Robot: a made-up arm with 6 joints.
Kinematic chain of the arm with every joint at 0, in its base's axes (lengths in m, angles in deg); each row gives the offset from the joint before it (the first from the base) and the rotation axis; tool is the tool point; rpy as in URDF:
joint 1: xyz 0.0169 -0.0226 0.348 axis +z
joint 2: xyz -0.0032 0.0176 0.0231 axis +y
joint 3: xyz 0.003 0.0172 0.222 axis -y
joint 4: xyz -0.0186 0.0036 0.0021 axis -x
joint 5: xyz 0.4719 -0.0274 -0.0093 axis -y
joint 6: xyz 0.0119 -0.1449 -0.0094 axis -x
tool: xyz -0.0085 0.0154 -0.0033 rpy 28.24 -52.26 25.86
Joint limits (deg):
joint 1: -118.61..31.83
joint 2: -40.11..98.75
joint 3: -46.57..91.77
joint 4: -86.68..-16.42
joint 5: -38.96..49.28
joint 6: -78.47..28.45
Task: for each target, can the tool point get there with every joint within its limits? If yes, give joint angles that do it. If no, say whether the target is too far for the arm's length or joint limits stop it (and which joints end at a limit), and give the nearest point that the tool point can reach.
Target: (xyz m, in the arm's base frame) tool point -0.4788 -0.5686 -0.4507
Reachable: no: too far | nearest point -0.2751 -0.4058 -0.0739 | short by 0.458 m
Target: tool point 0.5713 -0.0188 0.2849
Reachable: yes | joints 1.08 41.43 28.84 -72.65 41.32 -70.33
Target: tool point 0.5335 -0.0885 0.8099
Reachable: yes | joints -0.94 33.07 80.96 -44.73 -7.30 -0.57
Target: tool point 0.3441 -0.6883 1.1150
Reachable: no: too far | nearest point 0.2384 -0.4733 0.8757 | short by 0.339 m
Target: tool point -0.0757 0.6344 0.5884
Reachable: no: joint limits stop it (at a limit: joint 2, joint 3, joint 4, joint 6) | nearest point -0.0427 0.4002 0.9114 | short by 0.400 m
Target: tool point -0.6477 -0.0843 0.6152
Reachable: no: joint limits stop it (at a limit: joint 2, joint 3, joint 4, joint 6) | nearest point -0.4085 -0.0621 0.9116 | short by 0.381 m
